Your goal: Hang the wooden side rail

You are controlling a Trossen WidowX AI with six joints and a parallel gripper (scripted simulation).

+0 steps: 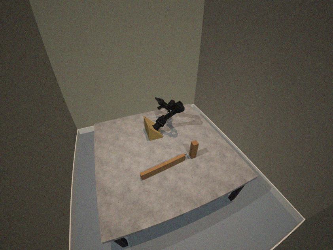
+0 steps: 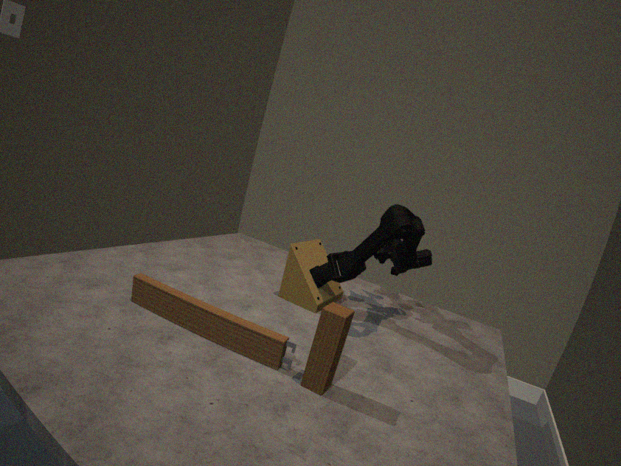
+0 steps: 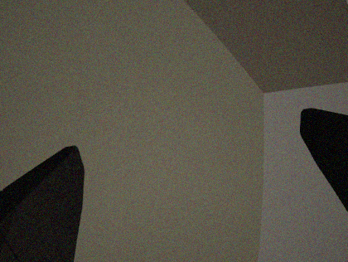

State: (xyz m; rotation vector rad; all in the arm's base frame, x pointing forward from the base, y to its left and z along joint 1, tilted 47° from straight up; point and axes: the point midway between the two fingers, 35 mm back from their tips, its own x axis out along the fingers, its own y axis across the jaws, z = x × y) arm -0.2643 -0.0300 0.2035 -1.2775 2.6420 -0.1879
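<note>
My gripper tip is 69 cm short of the headboard post, 19 cm above it and 10 cm to the right of it.
</note>
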